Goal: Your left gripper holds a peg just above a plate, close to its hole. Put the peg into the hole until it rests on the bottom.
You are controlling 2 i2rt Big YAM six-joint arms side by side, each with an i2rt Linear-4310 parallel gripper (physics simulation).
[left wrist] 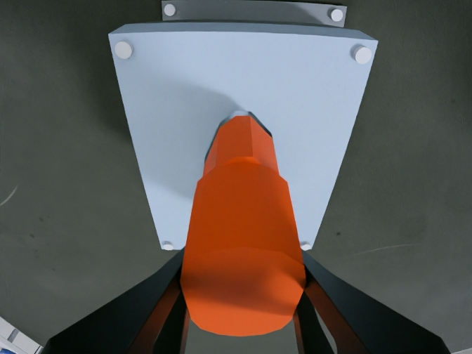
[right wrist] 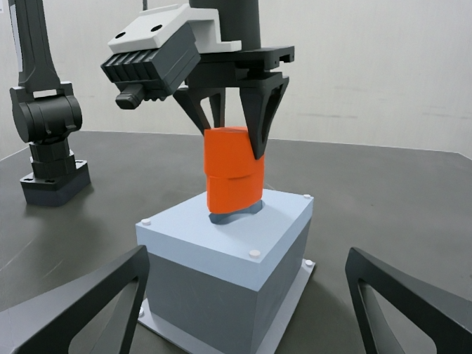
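The orange peg (left wrist: 242,210) (right wrist: 234,175) stands roughly upright over the hole (right wrist: 218,218) in the light blue plate (left wrist: 310,75) (right wrist: 175,217). In the right wrist view a dark strip of the hole shows along the peg's near lower edge and at its right. In the left wrist view thin strips of hole edge show on both sides of the peg's tip. Whether the tip is slightly inside the mouth or just above it, I cannot tell. My left gripper (left wrist: 241,253) (right wrist: 238,154) is shut on the peg's upper part. My right gripper (right wrist: 248,257) is open and empty, in front of the block.
The plate tops a grey block (right wrist: 200,295) on a flanged base (left wrist: 250,11) (right wrist: 285,320). White round studs (left wrist: 123,50) (right wrist: 254,254) sit at the plate's corners. A black arm base (right wrist: 55,182) stands at the back left. A pale wall (right wrist: 375,75) runs behind.
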